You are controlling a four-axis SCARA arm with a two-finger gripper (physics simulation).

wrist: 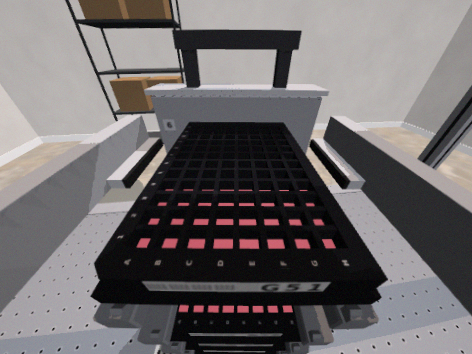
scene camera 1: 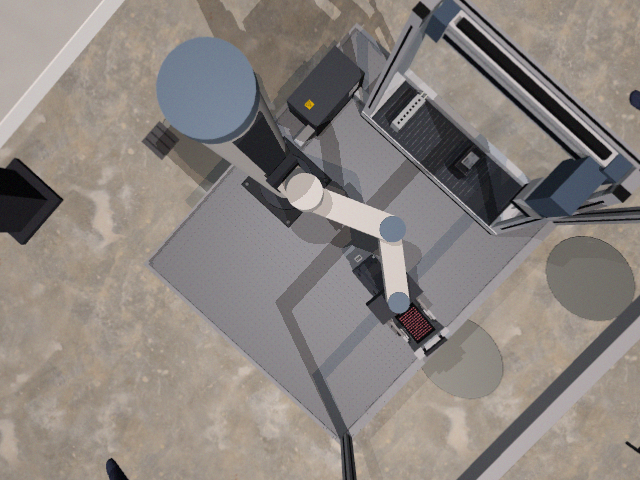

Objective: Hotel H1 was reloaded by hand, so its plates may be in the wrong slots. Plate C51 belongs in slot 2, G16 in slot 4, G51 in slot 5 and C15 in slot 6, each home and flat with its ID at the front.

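Places are measured from the arm's base along level axes (x right, y up, z back), in metres.
Where they show: gripper, fingertip midpoint: (wrist: 236, 130) (scene camera 1: 420, 329).
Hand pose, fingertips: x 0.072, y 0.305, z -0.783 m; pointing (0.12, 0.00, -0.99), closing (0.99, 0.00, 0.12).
Observation:
Each offset is from my fingertips to the top centre of the thing. "pt": to the spot under its first point.
Black plate G51 {dx -0.003, dy -0.008, dz +0.023 m} (scene camera 1: 415, 323) (wrist: 235, 287) lies flat in the top slot of hotel H1 (scene camera 1: 419, 353) (wrist: 240, 107), beside the slot mark 6, its ID at the front. My gripper (scene camera 1: 413, 319) (wrist: 236, 130) is partly open. Its two dark-padded fingers stand to the left and right of G51 with a gap on each side, and hold nothing. Under G51, part of a lower plate with pink wells {dx -0.003, dy -0.078, dz +0.023 m} (wrist: 235, 320) shows in the wrist view; its ID is out of sight. Further plate edges below are too small to name, and C51, G16 and C15 cannot be told apart.
A black box {pt dx -0.484, dy -0.177, dz +0.897 m} (scene camera 1: 328, 85) with a yellow sticker stands beside the arm's base. A framed machine with a dark deck (scene camera 1: 436, 147) and a white strip {pt dx -0.636, dy -0.198, dz +0.579 m} (scene camera 1: 408, 111) stands at the upper right. H1 has a black handle {pt dx +0.007, dy +0.049, dz -0.049 m} (wrist: 237, 39) on top, near the table edge.

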